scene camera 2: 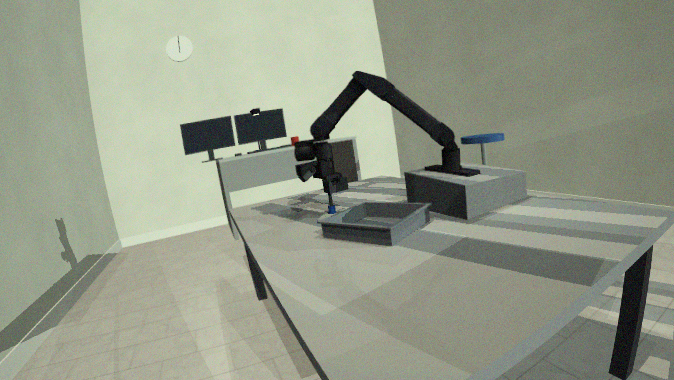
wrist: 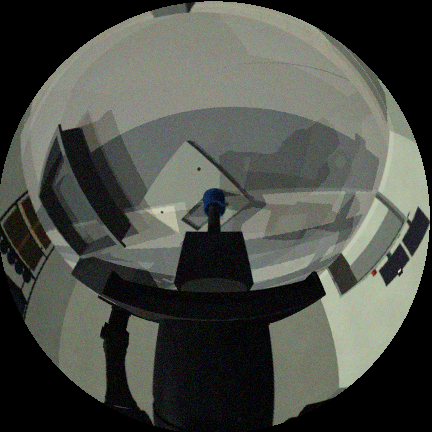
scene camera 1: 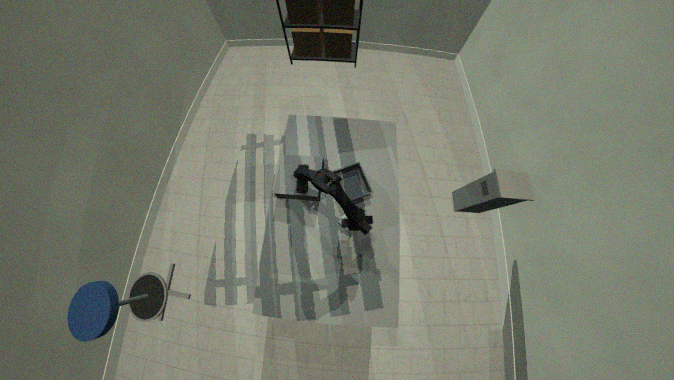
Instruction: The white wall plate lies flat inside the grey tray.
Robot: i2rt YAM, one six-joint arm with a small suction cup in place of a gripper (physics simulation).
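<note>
The white wall plate (wrist: 181, 181) lies low on the table, just outside the grey tray (scene camera 1: 348, 167) (scene camera 2: 358, 234) (wrist: 100, 193). It is a flat rectangle with a small rectangular opening and two screw holes. My blue suction cup (scene camera 2: 331, 209) (wrist: 213, 198) points straight down and sits on the plate at the edge of its opening. In scene camera 2 the cup is by the tray's near left corner, at table height. The tray holds nothing. In scene camera 1 the arm hides the cup and the plate.
The arm stands on a grey pedestal (scene camera 2: 467, 191) behind the tray on the table (scene camera 2: 424, 292). A desk with two monitors (scene camera 2: 263, 167) stands past the table's far end. A blue stool (scene camera 1: 91, 309) (scene camera 2: 482, 138) and a shelf rack (scene camera 1: 286, 32) stand on the floor.
</note>
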